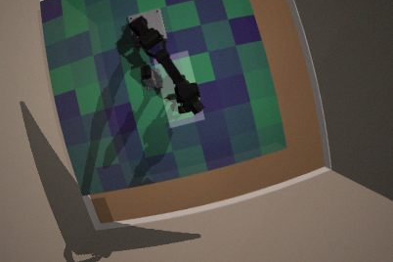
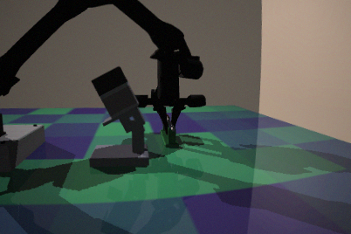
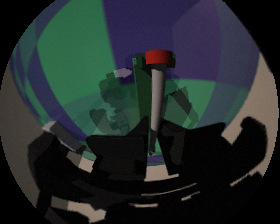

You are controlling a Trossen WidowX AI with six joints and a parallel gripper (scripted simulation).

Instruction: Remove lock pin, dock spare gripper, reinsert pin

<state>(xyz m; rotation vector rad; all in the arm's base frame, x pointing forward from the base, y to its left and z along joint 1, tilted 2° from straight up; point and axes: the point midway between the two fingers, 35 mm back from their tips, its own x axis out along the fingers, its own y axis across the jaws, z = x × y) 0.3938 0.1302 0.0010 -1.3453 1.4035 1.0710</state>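
My gripper tip is 1 cm to the right of the small green bracket and 1 cm below it. The rest, counted from my gripper tip: spare gripper (12 cm behind, 12 cm to the right, 11 cm above); then grey mount (11 cm behind, 12 cm to the right, 4 cm above).
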